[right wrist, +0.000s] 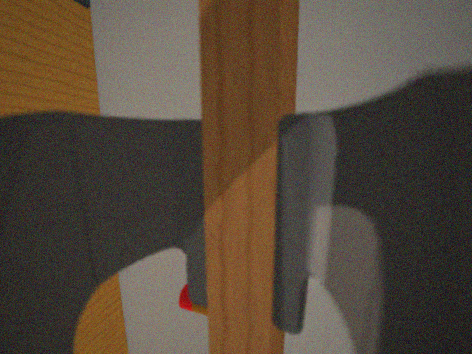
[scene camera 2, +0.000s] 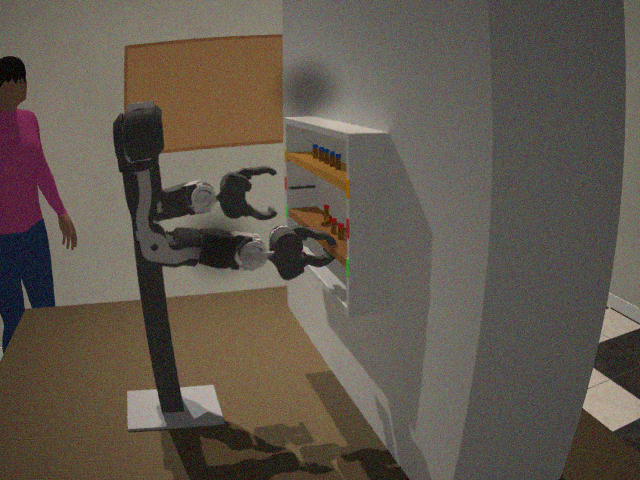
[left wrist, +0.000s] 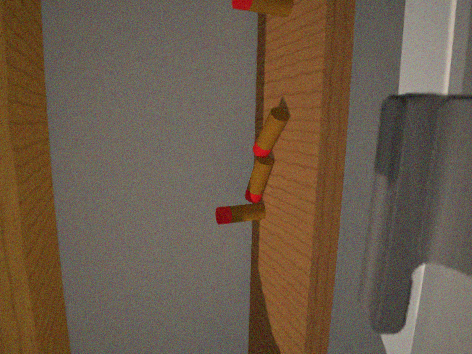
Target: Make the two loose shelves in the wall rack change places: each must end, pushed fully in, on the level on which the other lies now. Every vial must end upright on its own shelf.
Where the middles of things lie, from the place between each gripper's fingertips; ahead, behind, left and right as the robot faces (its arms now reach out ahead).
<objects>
I see my right gripper 20 mm short of the white ledge (scene camera 2: 364, 292), 100 mm to the right of it and 80 mm below it.
I see the white ledge 11 cm ahead of my left hand, 5 cm to the right of it and 2 cm below it.
</objects>
